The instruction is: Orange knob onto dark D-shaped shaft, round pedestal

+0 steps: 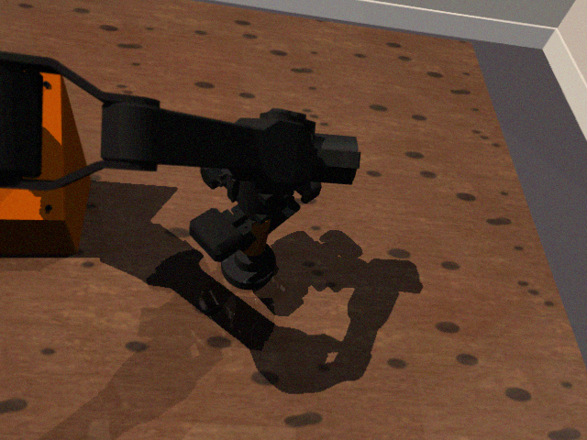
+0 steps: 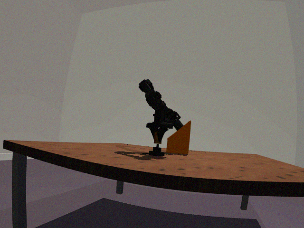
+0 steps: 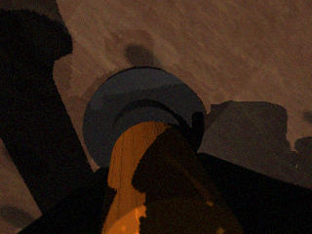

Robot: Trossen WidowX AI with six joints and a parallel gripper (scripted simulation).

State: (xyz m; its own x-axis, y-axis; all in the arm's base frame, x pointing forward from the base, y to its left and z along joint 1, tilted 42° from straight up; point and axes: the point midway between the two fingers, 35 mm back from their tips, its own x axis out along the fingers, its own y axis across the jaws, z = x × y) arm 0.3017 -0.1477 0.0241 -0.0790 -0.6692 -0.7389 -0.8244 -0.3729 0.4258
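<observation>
The knob is 2 cm above my gripper tip. Round my gripper tip: dark pedestal: 4 cm below.
</observation>
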